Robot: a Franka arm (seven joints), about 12 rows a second.
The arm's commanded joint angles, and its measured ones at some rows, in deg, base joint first. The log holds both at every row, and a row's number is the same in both.
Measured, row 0:
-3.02, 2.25, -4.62, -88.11, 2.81, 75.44, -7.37
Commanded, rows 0 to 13:
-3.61, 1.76, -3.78, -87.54, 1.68, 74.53, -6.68
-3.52, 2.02, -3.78, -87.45, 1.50, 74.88, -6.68
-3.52, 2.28, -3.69, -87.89, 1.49, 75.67, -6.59
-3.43, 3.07, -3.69, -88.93, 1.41, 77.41, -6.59
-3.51, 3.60, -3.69, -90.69, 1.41, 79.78, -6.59
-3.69, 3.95, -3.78, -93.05, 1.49, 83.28, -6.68
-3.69, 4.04, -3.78, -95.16, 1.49, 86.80, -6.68
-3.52, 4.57, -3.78, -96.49, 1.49, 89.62, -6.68
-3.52, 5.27, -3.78, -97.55, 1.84, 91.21, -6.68
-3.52, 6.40, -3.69, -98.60, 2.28, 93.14, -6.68
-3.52, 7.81, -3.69, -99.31, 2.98, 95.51, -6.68
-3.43, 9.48, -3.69, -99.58, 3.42, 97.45, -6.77
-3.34, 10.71, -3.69, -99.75, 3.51, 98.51, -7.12
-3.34, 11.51, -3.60, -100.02, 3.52, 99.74, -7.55
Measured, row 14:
-3.11, 10.12, -4.00, -99.88, 2.77, 97.80, -7.36
